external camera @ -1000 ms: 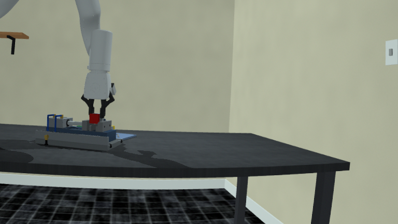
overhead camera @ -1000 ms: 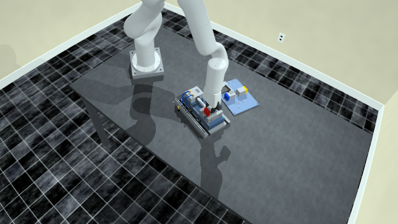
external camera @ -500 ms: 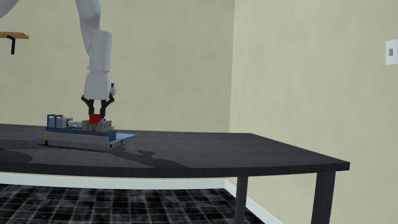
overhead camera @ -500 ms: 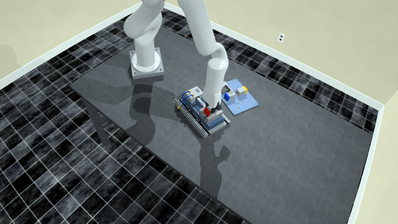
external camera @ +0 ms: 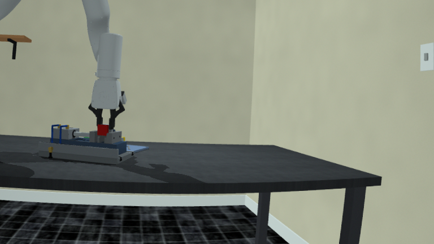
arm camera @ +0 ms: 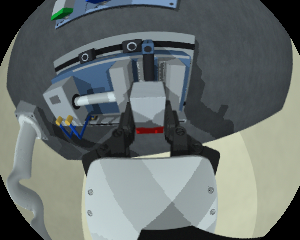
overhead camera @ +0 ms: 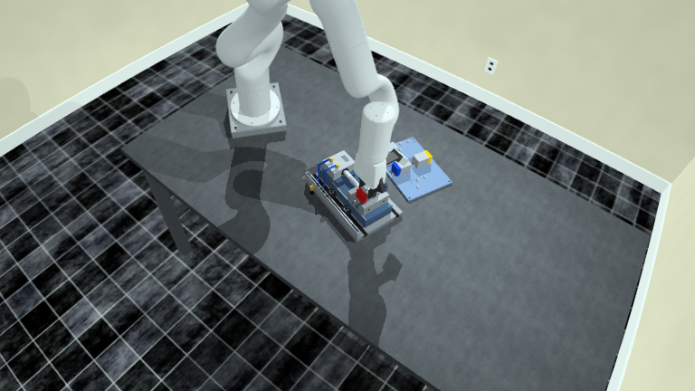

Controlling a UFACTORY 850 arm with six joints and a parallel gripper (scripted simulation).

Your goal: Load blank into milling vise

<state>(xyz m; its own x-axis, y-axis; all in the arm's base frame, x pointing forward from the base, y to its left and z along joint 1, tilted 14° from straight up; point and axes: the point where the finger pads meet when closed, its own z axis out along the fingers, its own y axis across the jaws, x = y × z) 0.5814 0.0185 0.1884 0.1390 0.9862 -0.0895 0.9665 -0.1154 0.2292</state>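
Now: the red-ended blank 2 cm below my hand. Round my hand: black work stop rod: 5 cm to the left, 3 cm below, 1 cm ahead; moving jaw: 5 cm below, 3 cm behind, 1 cm to the left; fixed jaw: 5 cm below, 3 cm ahead.
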